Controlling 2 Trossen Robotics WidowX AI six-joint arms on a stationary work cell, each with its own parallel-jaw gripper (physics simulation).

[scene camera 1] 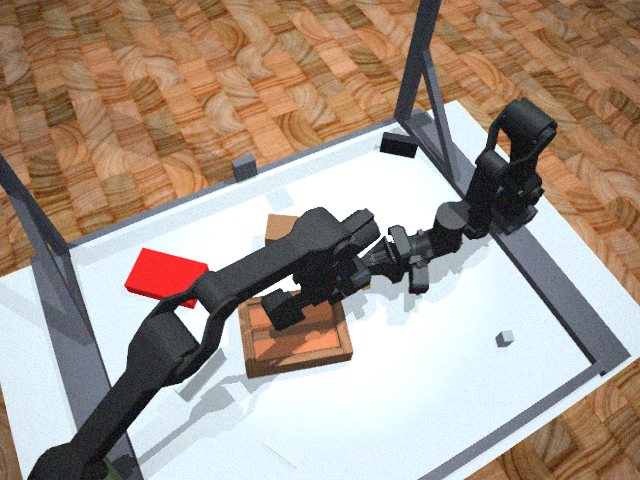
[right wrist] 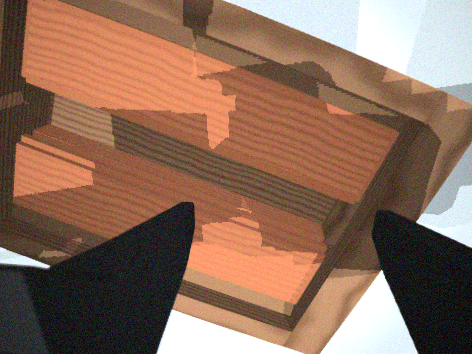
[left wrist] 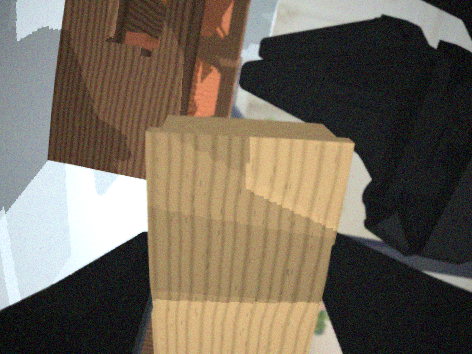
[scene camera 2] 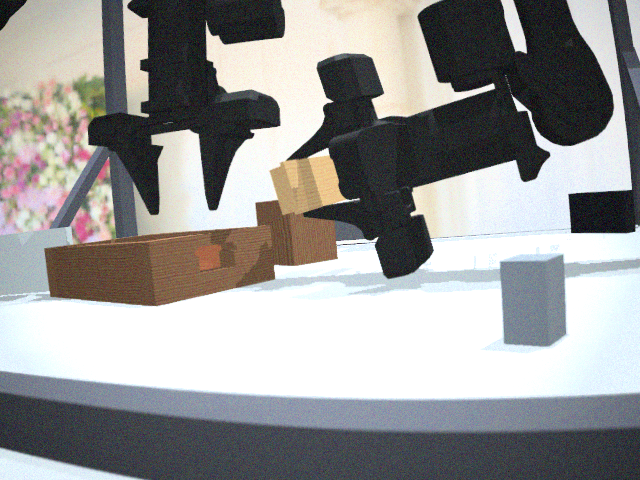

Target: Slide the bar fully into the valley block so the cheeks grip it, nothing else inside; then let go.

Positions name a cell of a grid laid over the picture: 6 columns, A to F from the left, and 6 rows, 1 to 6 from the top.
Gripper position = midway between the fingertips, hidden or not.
My left gripper (scene camera 2: C3) carries a light wooden bar (scene camera 2: C3), which touches nothing else. My right gripper (scene camera 2: B3) is open, holding nothing. A dark block (scene camera 2: F3) and a red flat block (scene camera 1: B4) rest on the table.
The light wooden bar also shows in the left wrist view (left wrist: D4). The dark block is seen too in scene camera 1 (scene camera 1: D2). My left gripper also shows in scene camera 1 (scene camera 1: D4) and in the left wrist view (left wrist: D5). The right wrist view misses the light wooden bar: it is out of frame. The right wrist view does not show the red flat block: it is out of frame.
